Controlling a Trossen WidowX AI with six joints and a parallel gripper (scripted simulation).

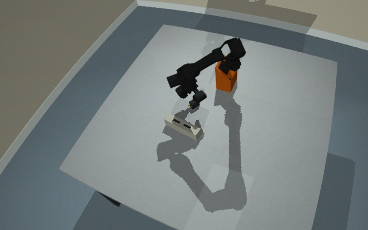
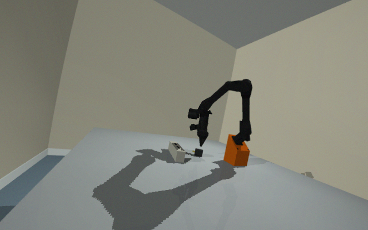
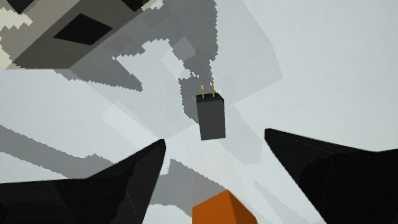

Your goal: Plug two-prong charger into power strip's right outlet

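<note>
Right now my gripper tip is 1 cm short of the dark grey charger, 1 cm to the left of it and 5 cm above it.
</note>
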